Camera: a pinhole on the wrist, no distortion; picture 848 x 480 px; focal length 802.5 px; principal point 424.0 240.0 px. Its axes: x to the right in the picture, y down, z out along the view. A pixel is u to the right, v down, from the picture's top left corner.
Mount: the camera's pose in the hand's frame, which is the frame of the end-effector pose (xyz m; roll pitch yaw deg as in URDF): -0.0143 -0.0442 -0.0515 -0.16 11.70 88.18
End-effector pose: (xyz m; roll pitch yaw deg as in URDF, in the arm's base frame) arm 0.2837 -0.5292 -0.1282 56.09 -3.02 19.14
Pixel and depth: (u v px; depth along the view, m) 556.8 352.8 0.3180
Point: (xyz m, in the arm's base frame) 0.2752 -0.7078 0.0683
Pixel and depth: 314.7 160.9 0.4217
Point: 0.4040 -0.8249 0.0677
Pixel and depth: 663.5 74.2 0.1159
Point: 0.3049 -0.5629 -0.0867
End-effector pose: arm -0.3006 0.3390 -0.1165 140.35 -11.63 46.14
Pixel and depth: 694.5 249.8 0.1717
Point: -0.2285 0.2649 -0.1688
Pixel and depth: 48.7 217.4 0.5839
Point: -0.0669 0.2671 -0.6725
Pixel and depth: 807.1 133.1 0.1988
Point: -0.1784 0.2540 -0.1517
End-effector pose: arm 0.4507 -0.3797 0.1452 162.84 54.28 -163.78
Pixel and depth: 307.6 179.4 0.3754
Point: 0.6708 -0.2373 -0.0523
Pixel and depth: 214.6 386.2 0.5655
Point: 0.9054 -0.1544 -0.0664
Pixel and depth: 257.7 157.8 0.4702
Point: 0.7393 -0.2095 -0.1283
